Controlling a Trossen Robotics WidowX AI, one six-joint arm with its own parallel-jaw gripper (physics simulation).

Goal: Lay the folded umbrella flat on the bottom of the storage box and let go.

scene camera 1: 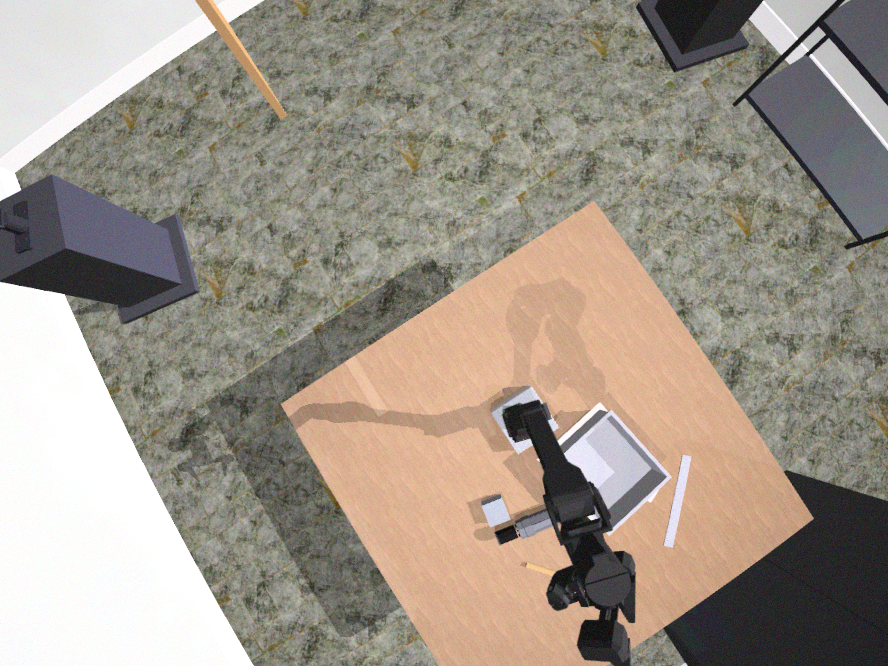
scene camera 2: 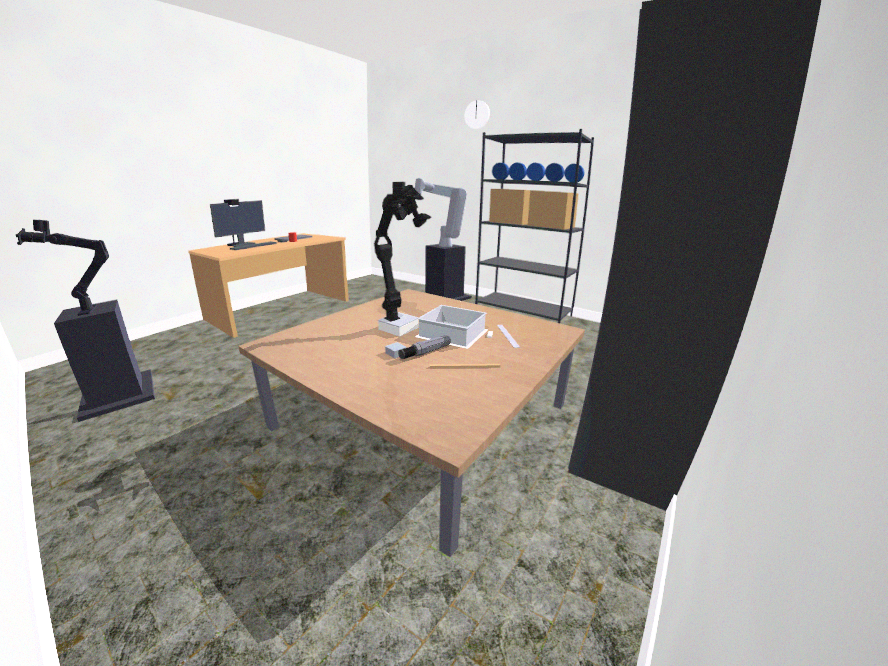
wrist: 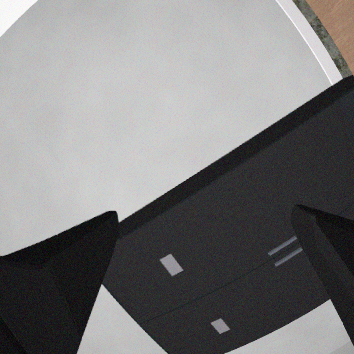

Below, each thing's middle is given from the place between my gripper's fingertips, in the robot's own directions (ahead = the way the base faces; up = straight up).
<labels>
Right now the white storage box (scene camera 1: 626, 474) is 40 mm behind my hand, 220 mm to the left of it and 590 mm below it.
</labels>
